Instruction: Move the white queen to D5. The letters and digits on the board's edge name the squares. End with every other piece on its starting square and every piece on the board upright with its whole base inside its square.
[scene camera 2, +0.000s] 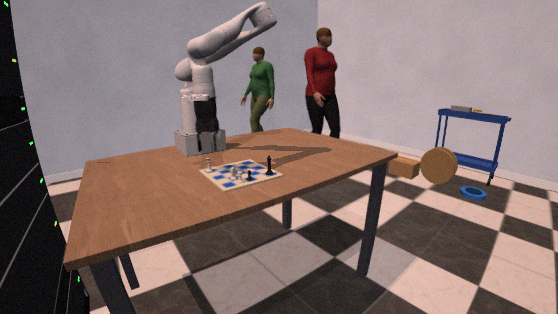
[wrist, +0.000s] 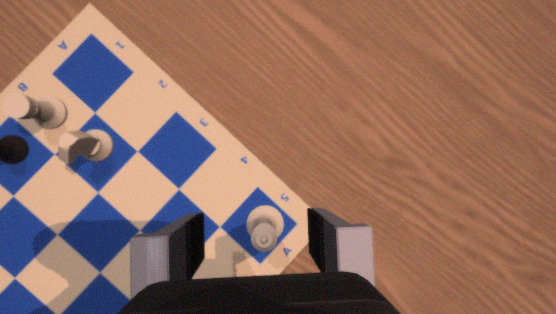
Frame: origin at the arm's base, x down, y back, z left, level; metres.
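Seen in the pictures: gripper, fingertip midpoint: (scene camera 2: 207, 151) (wrist: 256, 232); arm's base at its link origin: (scene camera 2: 192, 131).
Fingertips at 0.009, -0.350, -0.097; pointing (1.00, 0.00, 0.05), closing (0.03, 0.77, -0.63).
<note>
Offsets run from my fingertips to a thing's middle, as dx, dy, dz. Level surfaces: height alone.
The white queen {+0.050, +0.008, +0.005} (scene camera 2: 208, 165) (wrist: 264, 235) stands upright on A5, the blue corner square of the chessboard {+0.079, -0.078, +0.077} (scene camera 2: 226, 188) (wrist: 91, 17). My gripper (scene camera 2: 209, 148) (wrist: 256, 232) is open and empty, pointing down above the queen. In the wrist view the queen appears between the two spread fingers, closer to the right one. The fingertips are higher than the queen's head and do not touch it. D5 does not show in the wrist view.
A white rook {+0.060, -0.152, +0.032} (wrist: 47, 112) stands on B1, a white knight {+0.056, -0.115, +0.032} (wrist: 90, 146) on B2 and a black pawn {+0.060, -0.156, +0.065} (scene camera 2: 249, 176) (wrist: 13, 149) on C1. A tall black piece {+0.044, -0.158, +0.146} (scene camera 2: 269, 166) stands toward the board's right corner in the scene view. The wooden table {dx +0.082} (scene camera 2: 150, 200) carries the board.
</note>
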